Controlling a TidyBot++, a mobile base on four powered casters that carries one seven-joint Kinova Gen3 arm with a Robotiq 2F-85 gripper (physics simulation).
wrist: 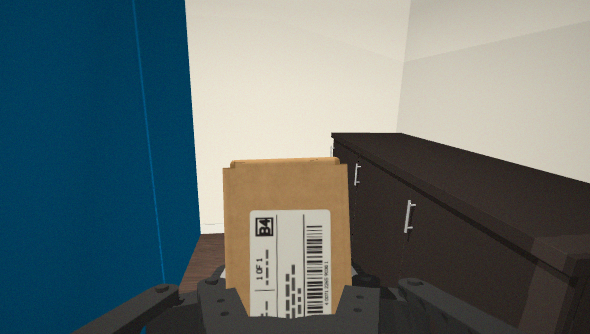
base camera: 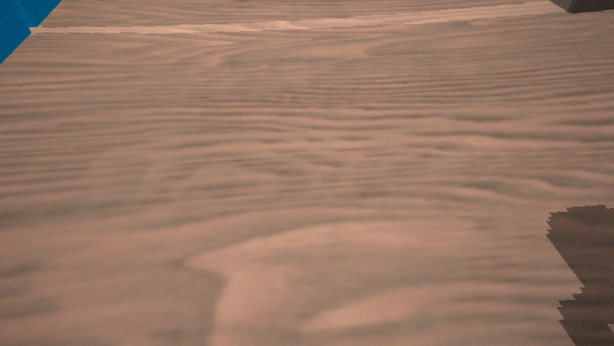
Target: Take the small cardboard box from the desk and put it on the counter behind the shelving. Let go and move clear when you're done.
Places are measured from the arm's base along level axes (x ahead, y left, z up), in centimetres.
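Pixels of known places: gripper, fingertip midpoint: [wrist: 288,271].
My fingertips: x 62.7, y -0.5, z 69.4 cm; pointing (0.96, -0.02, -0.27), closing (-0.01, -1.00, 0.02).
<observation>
Behind a point stands the place of what it marks.
The small cardboard box [wrist: 286,187] {x 58.9, y -0.2, z 75.9 cm}, brown with a white barcode label, stands out in front of my gripper in the wrist view. My gripper [wrist: 288,271] {x 62.7, y -0.5, z 69.4 cm} is shut on it, one finger at each side of its lower part. The dark counter [wrist: 450,170] {x 153.9, y -69.2, z 51.3 cm} runs along the right side of the wrist view, with silver handles on its front doors; its top lies to the right of the box. The box and the gripper do not show in the base camera view.
A tall blue panel [wrist: 95,150] [base camera: 20,22] stands close on the left. Pale walls [wrist: 295,80] {x 280.0, y -11.6, z 91.1 cm} rise behind and to the right of the counter. Wood floor [wrist: 205,260] {x 231.8, y 54.3, z -39.7 cm} [base camera: 300,165] {x 45.1, y -0.5, z -39.7 cm} runs between panel and counter. A dark corner shows at the base view's top right.
</observation>
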